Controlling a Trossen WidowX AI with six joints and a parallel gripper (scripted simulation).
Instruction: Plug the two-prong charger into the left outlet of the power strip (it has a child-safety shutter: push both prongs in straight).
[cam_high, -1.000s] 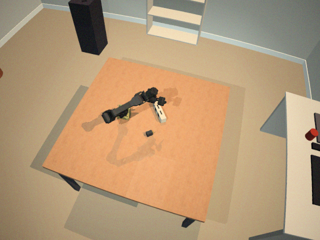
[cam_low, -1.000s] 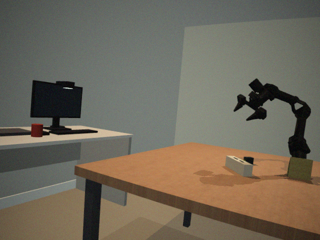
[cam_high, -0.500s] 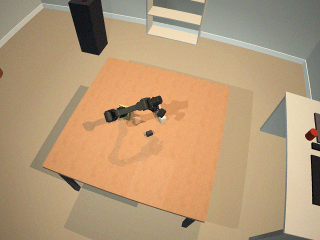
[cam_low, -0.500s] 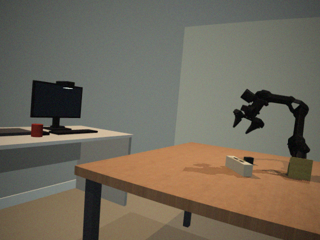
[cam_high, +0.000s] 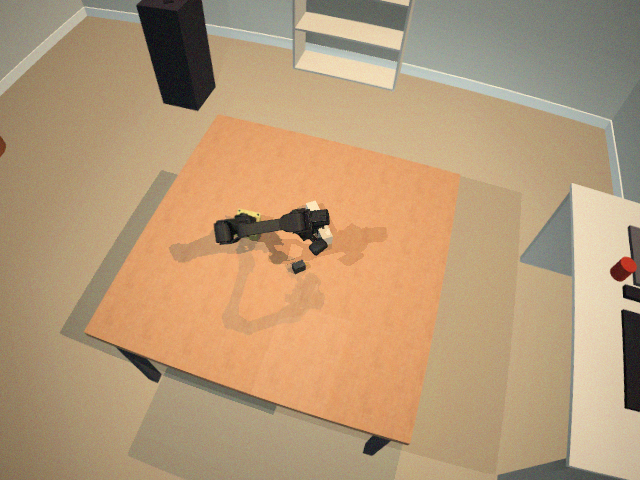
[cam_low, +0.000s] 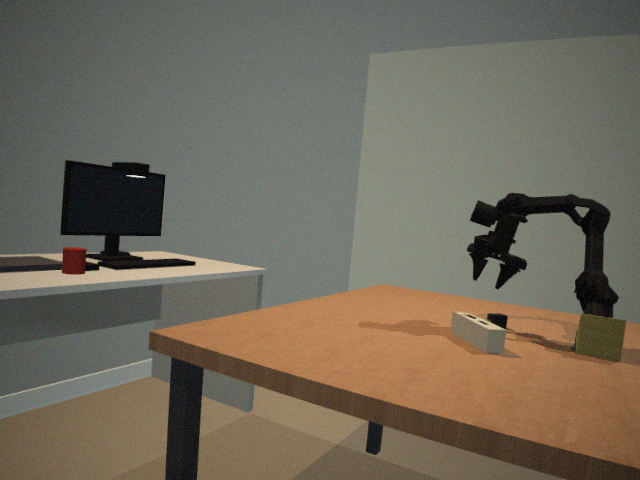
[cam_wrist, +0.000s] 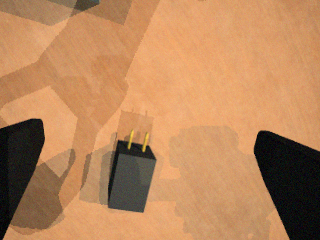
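The two-prong charger lies 2 cm behind my gripper tip, 4 cm to the right of it and 11 cm below it.
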